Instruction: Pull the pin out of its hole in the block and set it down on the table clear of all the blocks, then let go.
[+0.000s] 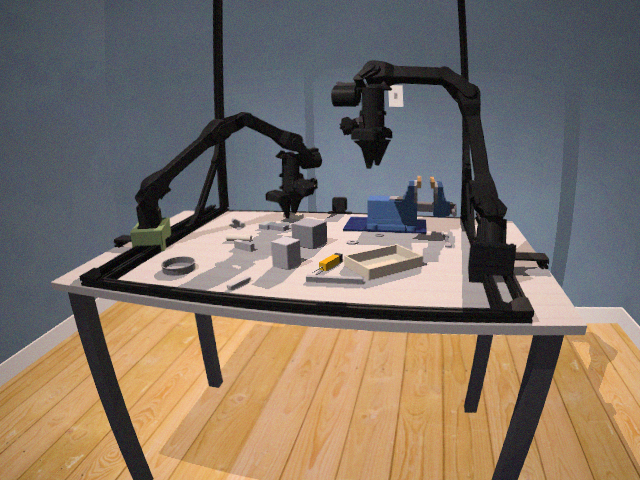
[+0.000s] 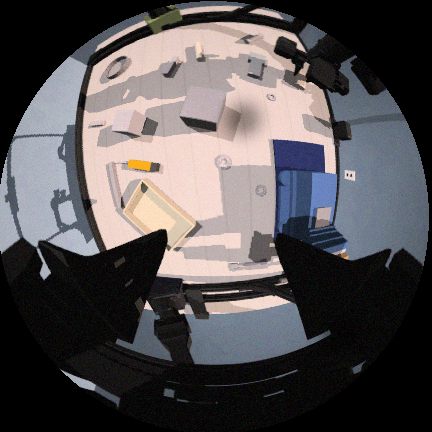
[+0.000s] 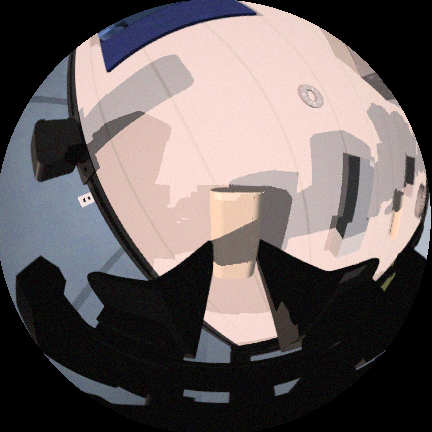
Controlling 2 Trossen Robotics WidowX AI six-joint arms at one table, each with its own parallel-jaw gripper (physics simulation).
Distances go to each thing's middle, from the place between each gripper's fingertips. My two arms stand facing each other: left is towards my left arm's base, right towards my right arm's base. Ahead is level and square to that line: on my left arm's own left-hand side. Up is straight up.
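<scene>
For the larger grey block [image 1: 313,233], my right gripper is now 250 mm short of it, 160 mm to the right of it and 20 mm below it. From my right hand, the cream tray [image 1: 375,263] is 360 mm ahead, 370 mm to the left and 10 mm above.
Measured from my left hand, the larger grey block is 16 cm to the right, 3 cm ahead and 18 cm below. You'd find the cream tray 5 cm to the left of my left hand, 14 cm ahead of it and 20 cm below it.
</scene>
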